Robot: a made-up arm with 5 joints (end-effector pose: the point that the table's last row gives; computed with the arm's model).
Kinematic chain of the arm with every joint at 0, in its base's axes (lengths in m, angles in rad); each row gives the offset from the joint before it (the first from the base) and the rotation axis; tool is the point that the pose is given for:
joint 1: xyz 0 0 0.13 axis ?
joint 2: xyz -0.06 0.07 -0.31 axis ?
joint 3: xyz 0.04 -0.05 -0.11 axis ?
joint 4: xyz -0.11 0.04 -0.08 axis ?
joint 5: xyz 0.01 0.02 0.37 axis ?
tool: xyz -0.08 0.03 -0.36
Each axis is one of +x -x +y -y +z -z.
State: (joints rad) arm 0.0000 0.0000 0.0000 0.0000 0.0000
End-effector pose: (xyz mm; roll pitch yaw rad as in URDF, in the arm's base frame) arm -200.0 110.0 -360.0 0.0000 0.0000 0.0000
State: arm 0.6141 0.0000 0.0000 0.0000 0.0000
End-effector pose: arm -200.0 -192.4 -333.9 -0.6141 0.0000 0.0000
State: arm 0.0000 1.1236 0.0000 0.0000 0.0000
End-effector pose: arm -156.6 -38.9 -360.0 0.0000 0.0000 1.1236
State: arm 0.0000 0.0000 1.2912 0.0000 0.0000
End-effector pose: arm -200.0 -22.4 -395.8 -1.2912 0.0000 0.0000
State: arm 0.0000 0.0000 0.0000 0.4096 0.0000
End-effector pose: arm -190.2 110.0 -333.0 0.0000 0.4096 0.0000
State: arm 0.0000 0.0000 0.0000 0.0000 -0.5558
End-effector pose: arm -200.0 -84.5 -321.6 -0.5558 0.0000 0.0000
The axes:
joint 1: -x
joint 2: +z
joint 3: -x
joint 4: +y
joint 5: +x

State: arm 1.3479 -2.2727 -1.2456 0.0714 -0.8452
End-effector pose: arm -83.3 -516.2 -256.3 1.5800 -0.8952 -2.8156
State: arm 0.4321 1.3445 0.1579 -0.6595 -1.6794
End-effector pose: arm 171.2 -401.0 96.8 -1.9232 -0.2197 1.4852
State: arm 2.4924 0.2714 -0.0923 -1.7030 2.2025
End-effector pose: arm -779.1 -519.9 510.9 1.0080 0.7919 1.7172
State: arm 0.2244 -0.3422 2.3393 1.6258 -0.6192
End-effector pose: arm -57.4 23.7 -204.9 -1.9770 -0.9666 -2.1121
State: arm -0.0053 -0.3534 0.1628 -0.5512 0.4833
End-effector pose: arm -147.7 308.2 -389.8 0.2988 -0.5418 -0.2572
